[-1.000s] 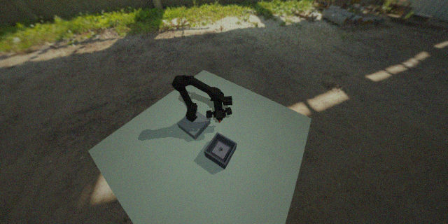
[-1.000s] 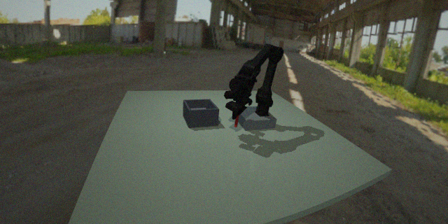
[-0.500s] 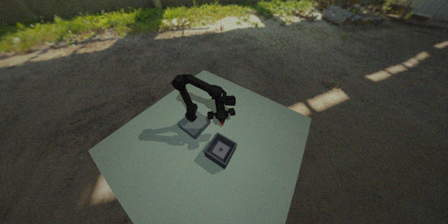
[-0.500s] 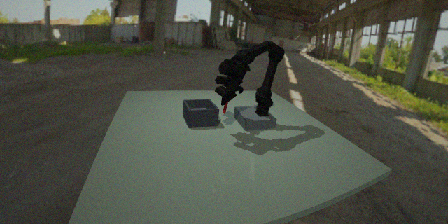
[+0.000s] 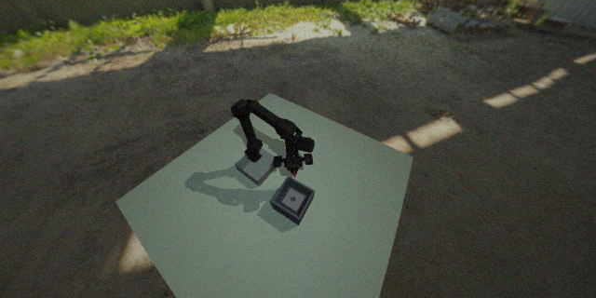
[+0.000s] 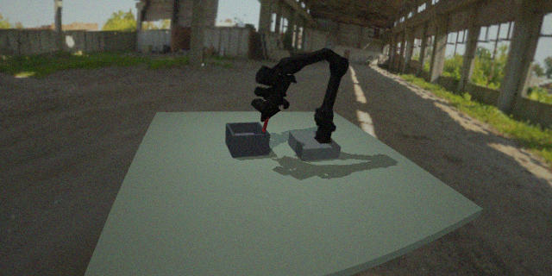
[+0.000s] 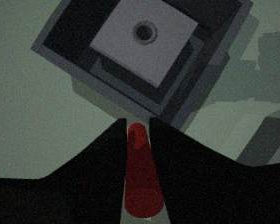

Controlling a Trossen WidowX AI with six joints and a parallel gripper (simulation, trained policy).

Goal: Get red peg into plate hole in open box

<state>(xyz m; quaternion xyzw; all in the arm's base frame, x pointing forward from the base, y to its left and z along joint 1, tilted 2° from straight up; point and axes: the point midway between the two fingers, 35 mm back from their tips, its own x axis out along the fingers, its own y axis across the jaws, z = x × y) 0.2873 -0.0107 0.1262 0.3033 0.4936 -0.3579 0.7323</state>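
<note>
My gripper tip is 4 cm short of the plate, 8 cm to the left of it and 11 cm above it. From my gripper tip the other things lie so: dark box (4 cm ahead, 8 cm to the right, 13 cm below); red peg (1 cm behind, 1 cm to the left).
</note>
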